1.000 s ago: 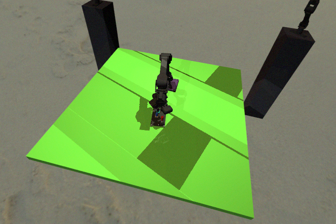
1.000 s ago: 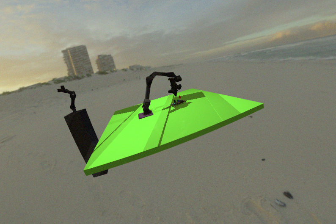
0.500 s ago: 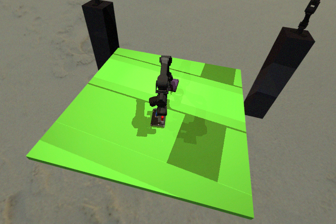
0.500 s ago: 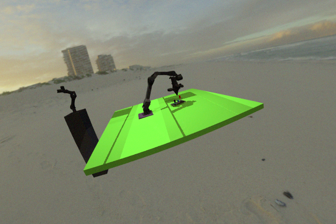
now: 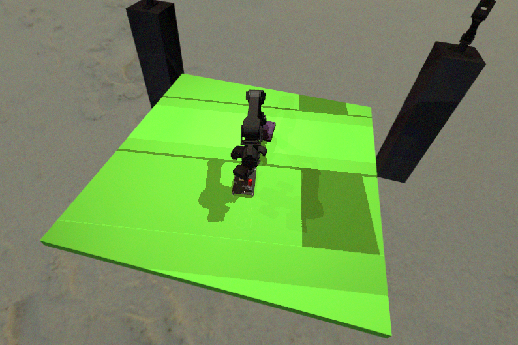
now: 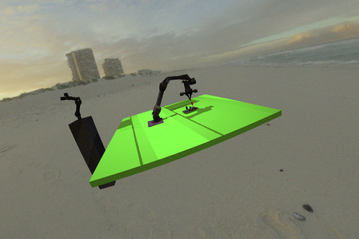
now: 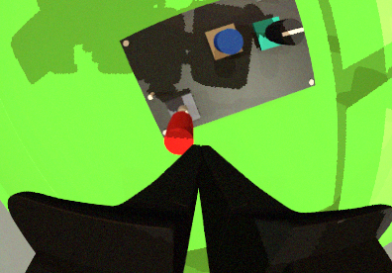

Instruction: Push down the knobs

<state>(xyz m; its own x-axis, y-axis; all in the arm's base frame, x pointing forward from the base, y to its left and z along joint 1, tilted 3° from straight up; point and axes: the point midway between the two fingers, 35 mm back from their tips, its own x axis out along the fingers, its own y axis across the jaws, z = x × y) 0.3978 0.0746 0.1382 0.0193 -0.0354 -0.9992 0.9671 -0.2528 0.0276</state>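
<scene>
Right now the red knob is 1 cm ahead of my gripper tip and 4 cm below it. Round my gripper tip: green potentiometer: 7 cm behind, 5 cm to the right, 6 cm below.
</scene>
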